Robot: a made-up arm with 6 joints. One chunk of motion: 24 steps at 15 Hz.
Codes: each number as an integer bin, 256 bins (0 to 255) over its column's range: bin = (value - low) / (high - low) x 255, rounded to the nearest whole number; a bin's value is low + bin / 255 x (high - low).
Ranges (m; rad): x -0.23..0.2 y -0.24..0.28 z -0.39..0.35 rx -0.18..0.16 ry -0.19..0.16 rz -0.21..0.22
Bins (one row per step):
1: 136 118 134 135 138 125
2: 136 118 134 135 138 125
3: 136 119 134 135 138 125
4: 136 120 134 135 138 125
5: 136 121 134 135 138 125
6: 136 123 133 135 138 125
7: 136 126 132 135 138 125
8: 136 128 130 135 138 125
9: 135 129 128 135 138 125
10: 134 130 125 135 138 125
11: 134 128 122 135 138 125
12: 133 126 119 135 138 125
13: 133 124 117 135 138 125
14: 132 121 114 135 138 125
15: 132 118 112 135 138 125
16: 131 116 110 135 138 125
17: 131 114 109 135 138 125
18: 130 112 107 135 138 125
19: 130 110 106 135 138 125
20: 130 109 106 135 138 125
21: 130 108 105 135 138 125
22: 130 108 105 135 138 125
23: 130 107 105 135 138 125
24: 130 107 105 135 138 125
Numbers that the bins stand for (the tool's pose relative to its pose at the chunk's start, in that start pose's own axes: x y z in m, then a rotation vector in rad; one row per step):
1: -0.0007 0.0006 -0.0011 0.0000 -0.0006 0.0008
2: -0.0007 0.0006 -0.0011 0.0000 -0.0006 0.0008
3: -0.0007 0.0027 -0.0011 0.0000 -0.0006 0.0008
4: -0.0007 0.0047 -0.0011 0.0000 -0.0006 0.0008
5: -0.0007 0.0067 -0.0011 0.0000 -0.0006 0.0008
6: -0.0007 0.0108 -0.0040 0.0000 -0.0006 0.0008
7: -0.0007 0.0169 -0.0069 0.0000 -0.0006 0.0008
8: -0.0007 0.0210 -0.0127 0.0000 -0.0006 0.0008
9: -0.0024 0.0231 -0.0185 0.0000 -0.0006 0.0008
10: -0.0040 0.0251 -0.0273 0.0000 -0.0006 0.0008
11: -0.0040 0.0210 -0.0360 0.0000 -0.0006 0.0008
12: -0.0057 0.0169 -0.0447 0.0000 -0.0006 0.0008
13: -0.0057 0.0129 -0.0505 0.0000 -0.0006 0.0008
14: -0.0074 0.0067 -0.0592 0.0000 -0.0006 0.0008
15: -0.0074 0.0006 -0.0650 0.0000 -0.0006 0.0008
16: -0.0091 -0.0035 -0.0708 0.0000 -0.0006 0.0008
17: -0.0091 -0.0075 -0.0737 0.0000 -0.0006 0.0008
18: -0.0108 -0.0116 -0.0795 0.0000 -0.0006 0.0008
19: -0.0108 -0.0157 -0.0824 0.0000 -0.0006 0.0008
20: -0.0108 -0.0177 -0.0824 0.0000 -0.0006 0.0008
21: -0.0108 -0.0198 -0.0853 0.0000 -0.0006 0.0008
22: -0.0108 -0.0198 -0.0853 0.0000 -0.0006 0.0008
23: -0.0108 -0.0218 -0.0853 0.0000 -0.0006 0.0008
24: -0.0108 -0.0218 -0.0853 0.0000 -0.0006 0.0008

